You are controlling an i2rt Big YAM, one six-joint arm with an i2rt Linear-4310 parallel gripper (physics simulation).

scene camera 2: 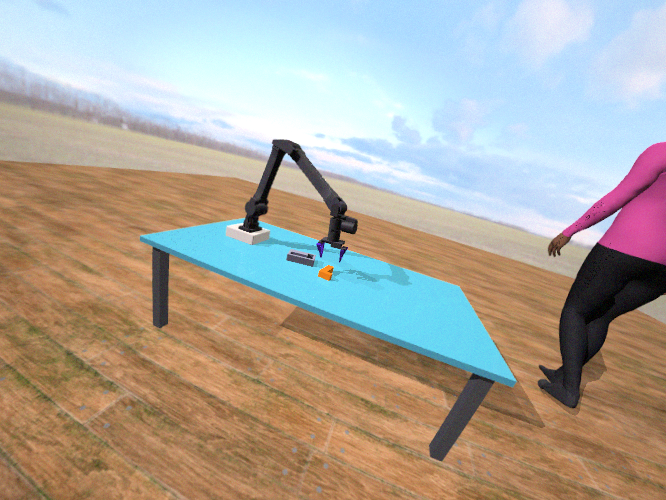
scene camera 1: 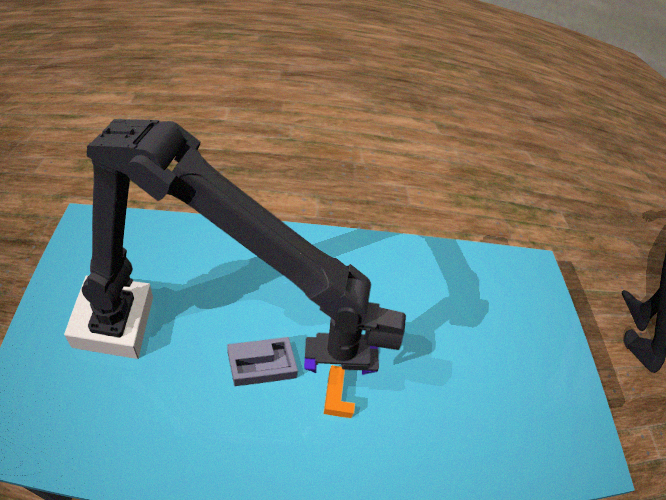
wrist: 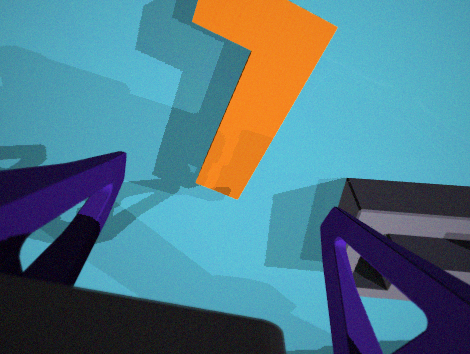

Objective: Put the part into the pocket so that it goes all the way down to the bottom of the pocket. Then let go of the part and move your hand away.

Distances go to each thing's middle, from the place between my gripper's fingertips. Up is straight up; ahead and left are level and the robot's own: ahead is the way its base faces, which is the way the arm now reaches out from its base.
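Orange L-shaped block (scene camera 1: 334, 406): 6 cm below my hand, 1 cm ahead of it, 2 cm to the right of it. Grey pocket block (scene camera 1: 270, 360): 5 cm below my hand, 16 cm behind it, 4 cm to the left of it. Going by their middles, the orange L-shaped block is the nearest to my hand of the things named here.
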